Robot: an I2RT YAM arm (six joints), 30 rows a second.
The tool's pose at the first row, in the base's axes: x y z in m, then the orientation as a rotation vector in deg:
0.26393 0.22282 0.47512 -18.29 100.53 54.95
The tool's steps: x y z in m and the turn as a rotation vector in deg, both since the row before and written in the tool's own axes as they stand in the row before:
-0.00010 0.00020 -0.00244 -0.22 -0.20 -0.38
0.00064 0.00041 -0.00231 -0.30 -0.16 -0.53
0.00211 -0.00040 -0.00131 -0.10 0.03 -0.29
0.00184 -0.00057 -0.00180 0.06 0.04 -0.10
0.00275 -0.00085 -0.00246 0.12 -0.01 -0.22
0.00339 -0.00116 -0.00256 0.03 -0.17 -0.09
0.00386 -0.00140 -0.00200 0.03 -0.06 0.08
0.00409 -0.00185 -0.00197 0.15 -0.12 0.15
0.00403 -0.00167 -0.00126 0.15 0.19 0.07
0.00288 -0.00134 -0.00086 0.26 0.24 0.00
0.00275 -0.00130 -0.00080 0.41 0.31 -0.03
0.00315 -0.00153 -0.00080 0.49 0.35 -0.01
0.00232 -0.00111 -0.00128 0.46 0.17 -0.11
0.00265 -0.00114 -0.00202 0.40 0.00 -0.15
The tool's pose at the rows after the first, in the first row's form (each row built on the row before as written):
0.26221 0.22114 0.47558 -18.65 100.14 54.88
0.26015 0.21985 0.47545 -19.21 99.70 54.77
0.25871 0.21910 0.47353 -19.53 99.59 54.65
0.25716 0.21781 0.47183 -19.60 99.62 54.52
0.25500 0.21605 0.46926 -19.70 99.59 54.25
0.25273 0.21415 0.46600 -19.67 99.42 54.16
0.25082 0.21262 0.46215 -19.55 99.40 54.19
0.24912 0.21088 0.45789 -19.26 99.40 54.17
0.24780 0.20978 0.45369 -19.20 99.66 54.08
0.24696 0.20892 0.45063 -19.16 99.99 53.84
0.24618 0.20809 0.44770 -19.08 100.43 53.44
0.24537 0.20718 0.44432 -18.95 100.95 52.98
0.24427 0.20601 0.44194 -18.83 101.26 52.48
0.24254 0.20435 0.43936 -18.70 101.38 52.01

